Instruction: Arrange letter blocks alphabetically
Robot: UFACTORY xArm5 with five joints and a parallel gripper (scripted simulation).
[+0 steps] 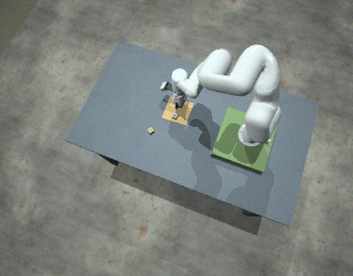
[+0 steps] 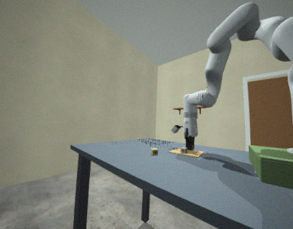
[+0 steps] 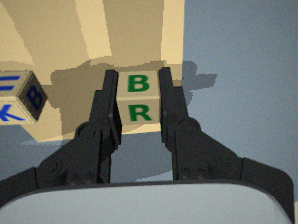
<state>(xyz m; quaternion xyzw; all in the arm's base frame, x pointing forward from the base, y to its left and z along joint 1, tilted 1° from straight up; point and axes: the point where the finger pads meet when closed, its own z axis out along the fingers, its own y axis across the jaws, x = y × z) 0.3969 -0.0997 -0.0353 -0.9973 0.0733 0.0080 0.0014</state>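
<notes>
Now: the mat 40 mm to the left of my hand, 30 mm below it and 10 mm ahead of it. From my hand the other things lie so: block 200 mm to the left, 110 mm ahead, 20 mm below.
</notes>
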